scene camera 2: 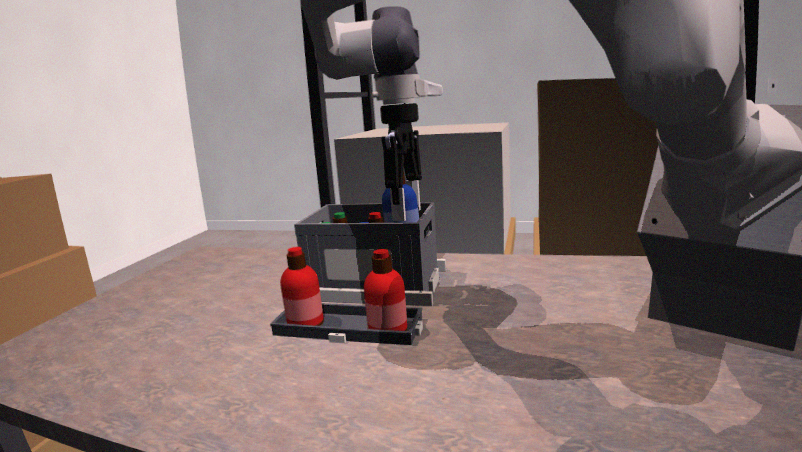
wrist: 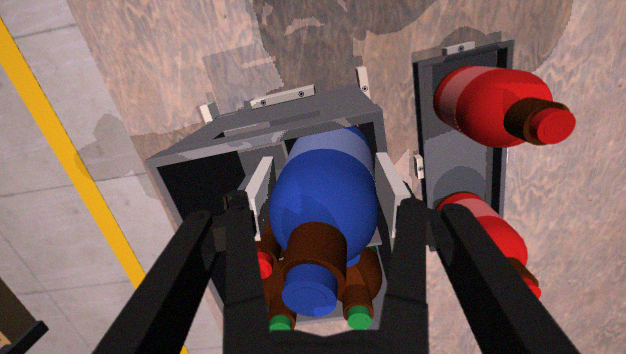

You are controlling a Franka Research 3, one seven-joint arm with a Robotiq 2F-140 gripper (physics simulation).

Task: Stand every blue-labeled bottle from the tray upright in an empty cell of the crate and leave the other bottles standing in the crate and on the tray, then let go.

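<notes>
My gripper (scene camera 2: 405, 205) (wrist: 324, 171) is shut on a blue-labeled bottle (scene camera 2: 411, 196) (wrist: 320, 207). The bottle is upright with its lower part inside the crate (scene camera 2: 306, 247) (wrist: 342, 106), at the right end in the scene view; its base is hidden, so contact with the cell floor cannot be told. In the crate stand bottles with a red cap (scene camera 2: 375, 215) (wrist: 264, 266) and green caps (wrist: 359, 317) (scene camera 2: 339, 215). A bit of blue (wrist: 354, 260) shows behind the held bottle. Two red bottles (scene camera 2: 302, 291) (scene camera 2: 387, 291) stand on the tray (scene camera 2: 343, 321) (wrist: 457, 150).
The tray lies in front of the crate in the scene view. Pale brackets (scene camera 2: 336, 338) (wrist: 419, 166) edge the tray, and others (wrist: 282, 97) edge the crate. The crate walls and neighbouring bottles are close around the fingers. Large boxes (scene camera 2: 460, 190) stand behind the table.
</notes>
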